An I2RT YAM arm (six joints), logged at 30 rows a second.
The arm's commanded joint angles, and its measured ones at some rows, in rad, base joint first. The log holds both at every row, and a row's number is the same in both.
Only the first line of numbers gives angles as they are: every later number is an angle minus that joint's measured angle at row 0.
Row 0, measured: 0.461 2.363 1.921 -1.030 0.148 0.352
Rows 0 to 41, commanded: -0.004 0.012 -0.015 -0.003 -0.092 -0.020; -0.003 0.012 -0.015 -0.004 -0.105 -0.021; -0.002 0.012 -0.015 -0.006 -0.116 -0.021; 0.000 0.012 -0.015 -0.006 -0.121 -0.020; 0.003 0.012 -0.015 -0.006 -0.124 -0.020; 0.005 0.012 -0.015 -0.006 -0.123 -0.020; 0.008 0.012 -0.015 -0.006 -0.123 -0.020; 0.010 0.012 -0.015 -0.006 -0.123 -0.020; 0.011 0.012 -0.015 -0.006 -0.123 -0.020; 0.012 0.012 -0.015 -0.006 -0.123 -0.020; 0.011 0.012 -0.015 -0.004 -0.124 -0.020; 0.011 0.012 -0.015 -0.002 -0.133 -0.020; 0.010 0.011 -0.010 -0.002 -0.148 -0.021; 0.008 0.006 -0.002 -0.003 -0.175 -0.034; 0.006 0.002 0.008 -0.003 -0.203 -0.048; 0.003 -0.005 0.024 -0.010 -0.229 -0.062; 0.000 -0.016 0.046 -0.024 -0.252 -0.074; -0.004 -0.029 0.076 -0.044 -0.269 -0.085; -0.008 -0.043 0.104 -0.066 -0.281 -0.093; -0.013 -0.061 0.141 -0.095 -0.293 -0.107; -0.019 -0.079 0.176 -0.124 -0.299 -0.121; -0.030 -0.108 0.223 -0.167 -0.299 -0.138; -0.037 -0.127 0.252 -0.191 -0.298 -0.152; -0.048 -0.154 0.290 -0.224 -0.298 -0.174; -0.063 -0.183 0.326 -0.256 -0.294 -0.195; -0.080 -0.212 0.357 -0.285 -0.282 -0.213; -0.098 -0.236 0.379 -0.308 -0.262 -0.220; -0.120 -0.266 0.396 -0.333 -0.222 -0.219; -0.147 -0.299 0.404 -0.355 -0.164 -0.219; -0.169 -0.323 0.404 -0.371 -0.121 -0.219; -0.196 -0.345 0.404 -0.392 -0.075 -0.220; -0.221 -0.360 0.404 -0.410 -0.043 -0.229; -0.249 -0.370 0.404 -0.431 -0.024 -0.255; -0.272 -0.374 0.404 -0.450 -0.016 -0.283; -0.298 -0.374 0.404 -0.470 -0.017 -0.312; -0.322 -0.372 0.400 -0.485 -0.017 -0.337; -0.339 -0.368 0.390 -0.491 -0.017 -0.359; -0.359 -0.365 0.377 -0.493 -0.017 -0.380; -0.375 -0.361 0.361 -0.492 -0.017 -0.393; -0.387 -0.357 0.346 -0.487 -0.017 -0.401; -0.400 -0.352 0.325 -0.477 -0.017 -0.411; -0.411 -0.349 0.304 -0.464 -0.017 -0.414
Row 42, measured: -0.384 -0.388 0.360 -0.478 -0.038 -0.338
